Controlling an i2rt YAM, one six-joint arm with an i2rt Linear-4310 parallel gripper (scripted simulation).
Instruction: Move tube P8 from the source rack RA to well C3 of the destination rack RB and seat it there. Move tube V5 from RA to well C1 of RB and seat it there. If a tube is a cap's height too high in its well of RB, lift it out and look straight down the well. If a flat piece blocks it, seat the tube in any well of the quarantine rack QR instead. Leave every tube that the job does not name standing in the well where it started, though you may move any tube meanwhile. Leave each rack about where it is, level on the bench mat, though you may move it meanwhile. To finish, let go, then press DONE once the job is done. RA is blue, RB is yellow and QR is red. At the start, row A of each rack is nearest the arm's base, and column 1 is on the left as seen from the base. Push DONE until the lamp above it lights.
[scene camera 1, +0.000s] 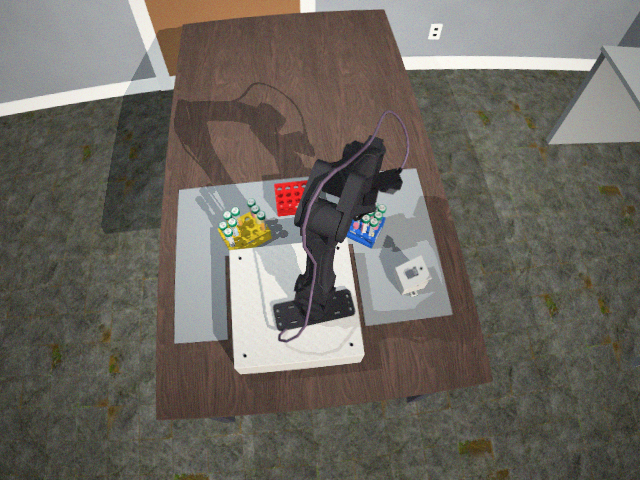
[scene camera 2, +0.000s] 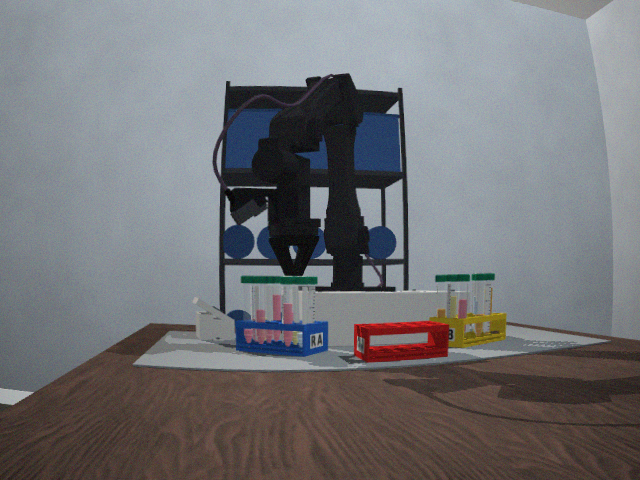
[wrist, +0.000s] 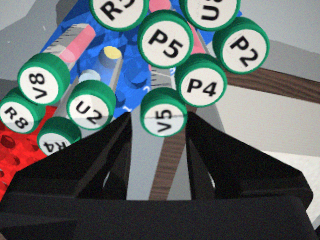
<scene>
In view: my gripper (scene camera 2: 293, 280).
My gripper is seen too in the wrist view (wrist: 158, 121).
</scene>
